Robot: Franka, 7 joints.
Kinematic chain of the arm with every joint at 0, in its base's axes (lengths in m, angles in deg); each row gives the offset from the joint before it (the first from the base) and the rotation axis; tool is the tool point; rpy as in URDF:
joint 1: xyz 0 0 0.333 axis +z
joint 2: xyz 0 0 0 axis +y
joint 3: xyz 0 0 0.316 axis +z
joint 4: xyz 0.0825 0 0 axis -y
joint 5: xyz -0.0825 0 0.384 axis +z
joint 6: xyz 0 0 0 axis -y
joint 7: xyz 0.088 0 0 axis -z
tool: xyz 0 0 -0.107 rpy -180 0 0
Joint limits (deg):
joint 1: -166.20..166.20
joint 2: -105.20..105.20
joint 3: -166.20..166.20
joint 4: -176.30..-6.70
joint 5: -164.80..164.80
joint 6: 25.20..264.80
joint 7: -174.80..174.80
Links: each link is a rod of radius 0.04 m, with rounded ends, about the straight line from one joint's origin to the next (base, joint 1, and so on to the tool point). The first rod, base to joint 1, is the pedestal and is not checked.
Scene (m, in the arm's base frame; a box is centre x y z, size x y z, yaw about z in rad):
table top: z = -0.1
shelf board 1: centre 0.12 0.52 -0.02 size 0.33 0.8 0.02 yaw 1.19
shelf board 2: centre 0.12 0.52 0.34 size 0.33 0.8 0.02 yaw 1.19
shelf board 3: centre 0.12 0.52 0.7 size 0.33 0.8 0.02 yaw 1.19
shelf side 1: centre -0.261 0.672 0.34 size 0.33 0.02 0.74 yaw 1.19
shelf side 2: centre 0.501 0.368 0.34 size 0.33 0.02 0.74 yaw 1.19
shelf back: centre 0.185 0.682 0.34 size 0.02 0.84 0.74 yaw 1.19
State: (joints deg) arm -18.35 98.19 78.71 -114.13 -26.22 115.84 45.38
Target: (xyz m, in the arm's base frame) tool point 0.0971 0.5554 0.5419
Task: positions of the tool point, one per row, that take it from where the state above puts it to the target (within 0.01 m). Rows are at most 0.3 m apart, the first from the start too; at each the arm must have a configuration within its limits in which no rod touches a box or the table.
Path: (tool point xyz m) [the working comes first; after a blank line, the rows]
Joints at the target: 4.21 82.22 110.70 -111.95 -24.40 123.19 45.38
Straight joint move there: touches shelf board 2.

1: 0.0355 0.4749 0.1069
2: -0.1574 0.3667 0.0608
3: -0.2689 0.2019 0.0458
4: -0.2949 0.0257 0.0637
5: -0.2949 0.1738 0.1577
6: -0.2243 0.2790 0.2808
7: -0.1183 0.3059 0.4159
8: -0.0268 0.2459 0.5419
9: 0.0263 0.4084 0.5603
10: 0.0971 0.5554 0.5419

